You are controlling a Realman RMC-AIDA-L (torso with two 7-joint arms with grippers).
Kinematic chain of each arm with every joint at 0, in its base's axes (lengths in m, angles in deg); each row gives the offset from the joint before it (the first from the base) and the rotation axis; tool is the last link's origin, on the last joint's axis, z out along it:
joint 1: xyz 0 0 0.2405 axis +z
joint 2: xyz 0 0 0 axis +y
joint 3: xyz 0 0 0.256 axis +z
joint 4: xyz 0 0 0 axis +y
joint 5: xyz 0 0 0.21 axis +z
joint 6: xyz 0 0 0 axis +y
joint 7: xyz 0 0 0.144 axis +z
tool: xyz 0 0 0
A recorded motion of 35 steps. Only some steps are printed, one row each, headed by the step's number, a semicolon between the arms.
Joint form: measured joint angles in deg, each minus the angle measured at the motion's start. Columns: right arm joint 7, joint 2, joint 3, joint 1, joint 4, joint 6, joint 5; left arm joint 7, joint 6, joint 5, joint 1, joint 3, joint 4, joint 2.
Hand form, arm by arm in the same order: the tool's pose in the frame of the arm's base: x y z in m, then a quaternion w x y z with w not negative. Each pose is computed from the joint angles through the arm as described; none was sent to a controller.
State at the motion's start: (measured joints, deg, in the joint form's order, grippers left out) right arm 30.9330 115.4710 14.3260 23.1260 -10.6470 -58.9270 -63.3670; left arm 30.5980 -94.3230 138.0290 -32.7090 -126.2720 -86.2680 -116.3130
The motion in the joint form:
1: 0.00 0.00 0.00 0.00 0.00 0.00 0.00; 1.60 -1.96 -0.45 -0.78 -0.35 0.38 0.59
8: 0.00 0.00 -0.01 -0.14 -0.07 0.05 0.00; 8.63 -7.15 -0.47 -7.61 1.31 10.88 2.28
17: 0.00 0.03 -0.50 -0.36 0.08 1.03 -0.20; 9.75 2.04 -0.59 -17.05 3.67 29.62 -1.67
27: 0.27 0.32 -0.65 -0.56 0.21 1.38 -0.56; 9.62 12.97 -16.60 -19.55 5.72 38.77 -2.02
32: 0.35 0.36 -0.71 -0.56 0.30 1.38 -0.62; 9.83 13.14 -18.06 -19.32 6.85 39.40 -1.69
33: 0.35 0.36 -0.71 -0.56 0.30 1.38 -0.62; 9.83 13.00 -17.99 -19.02 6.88 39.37 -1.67
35: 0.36 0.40 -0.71 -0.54 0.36 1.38 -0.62; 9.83 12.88 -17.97 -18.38 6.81 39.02 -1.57
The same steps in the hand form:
1: 0.4562 0.2822 0.1327 0.77676 -0.38406 0.39250 0.30836; -0.1799 0.3673 0.1078 0.23797 -0.87668 -0.41765 -0.01914
8: 0.4571 0.2811 0.1330 0.77738 -0.38359 0.39287 0.30691; -0.1682 0.3747 0.0834 0.14455 -0.91632 -0.37185 0.03464
17: 0.4591 0.2803 0.1297 0.77404 -0.38721 0.40086 0.30039; -0.1418 0.3953 0.0072 0.06888 -0.92088 -0.38293 0.02444
27: 0.4597 0.2791 0.1251 0.77013 -0.38925 0.40734 0.29911; -0.1082 0.4104 -0.0194 0.03679 -0.90492 -0.41019 -0.10730
32: 0.4594 0.2793 0.1241 0.76898 -0.38994 0.40832 0.29982; -0.1089 0.4089 -0.0210 0.03054 -0.90469 -0.41086 -0.10859
33: 0.4594 0.2793 0.1241 0.76898 -0.38994 0.40832 0.29982; -0.1112 0.4081 -0.0209 0.03021 -0.90396 -0.41283 -0.10727
35: 0.4592 0.2795 0.1235 0.76842 -0.38999 0.40896 0.30031; -0.1150 0.4074 -0.0192 0.03244 -0.90255 -0.41563 -0.10772

